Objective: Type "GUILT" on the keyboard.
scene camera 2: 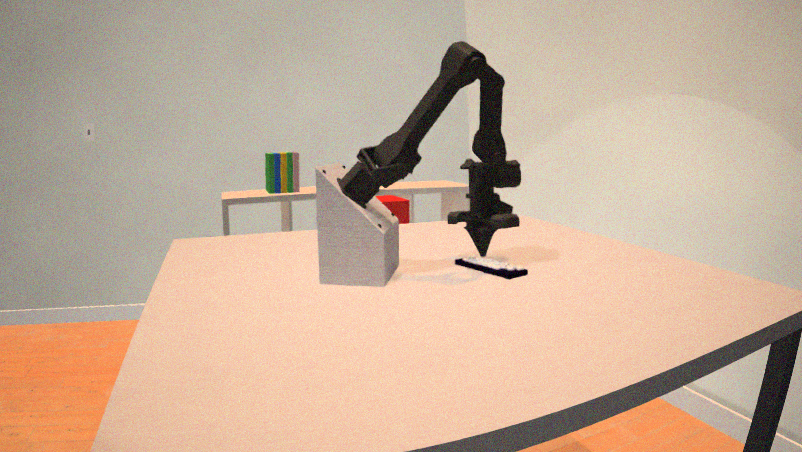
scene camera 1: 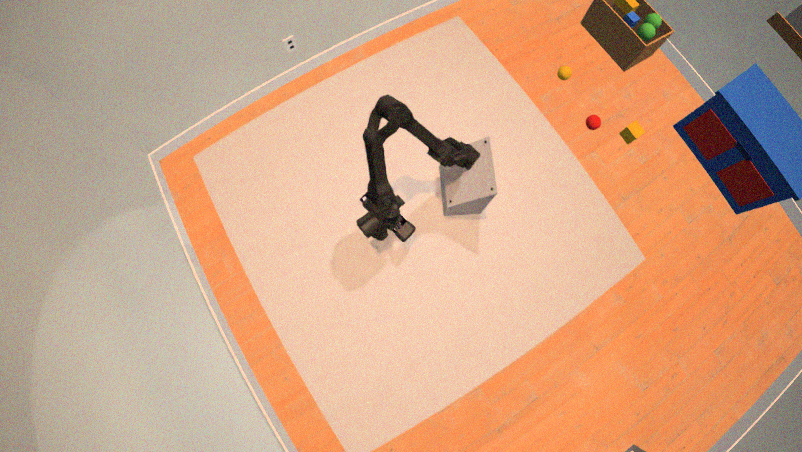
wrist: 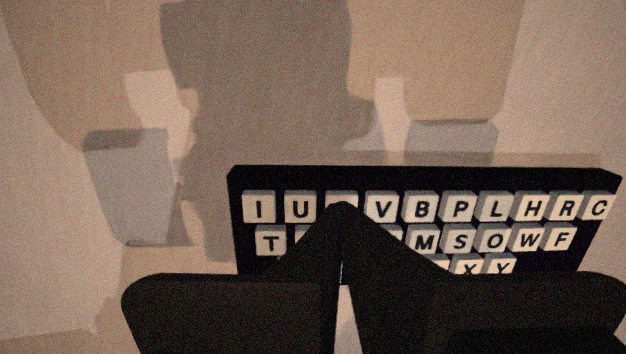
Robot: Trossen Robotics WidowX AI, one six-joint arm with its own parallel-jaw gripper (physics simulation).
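Where they show: gripper, fingertip midpoint: [scene camera 2: 483, 256] [wrist: 340, 213]; arm's base, link origin: [scene camera 2: 350, 193] [scene camera 1: 468, 157].
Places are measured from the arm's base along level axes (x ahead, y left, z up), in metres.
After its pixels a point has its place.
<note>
The black keyboard [scene camera 2: 519, 274] @[x 0.279, y -0.216, z -0.174 m] [wrist: 410, 176] @[x 0.312, y -0.114, z -0.168 m] with white letter keys lies on the table. My gripper [scene camera 2: 482, 256] @[x 0.301, y -0.083, z -0.160 m] [wrist: 340, 213] @[x 0.301, y -0.083, z -0.160 m] is shut and empty and points down. Its tips are at the top-row key between U [wrist: 300, 208] @[x 0.303, y -0.067, z -0.163 m] and V [wrist: 382, 208] @[x 0.301, y -0.101, z -0.163 m] and cover its letter. They are right above or on that key; I cannot tell if they touch it. I [wrist: 258, 207] @[x 0.304, y -0.050, z -0.163 m] is at the left end of the top row, and L [wrist: 495, 206] @[x 0.299, y -0.151, z -0.163 m] is farther right. T [wrist: 270, 242] @[x 0.286, y -0.053, z -0.163 m] starts the row below. In scene camera 1 the arm hides the keyboard.
The grey base block [scene camera 1: 471, 185] @[x 0.070, y 0.065, z -0.002 m] [scene camera 2: 351, 247] @[x -0.025, y -0.039, z -0.101 m] carries the arm and stands beside the keyboard on the table [scene camera 1: 404, 336] @[x 0.563, y 0.215, z -0.180 m] [scene camera 2: 336, 348] @[x -0.224, y -0.307, z -0.180 m]. Behind stand a side table with coloured books [scene camera 2: 281, 172] and a red box [scene camera 2: 395, 208]. A brown bin [scene camera 1: 617, 44] is on the floor.
</note>
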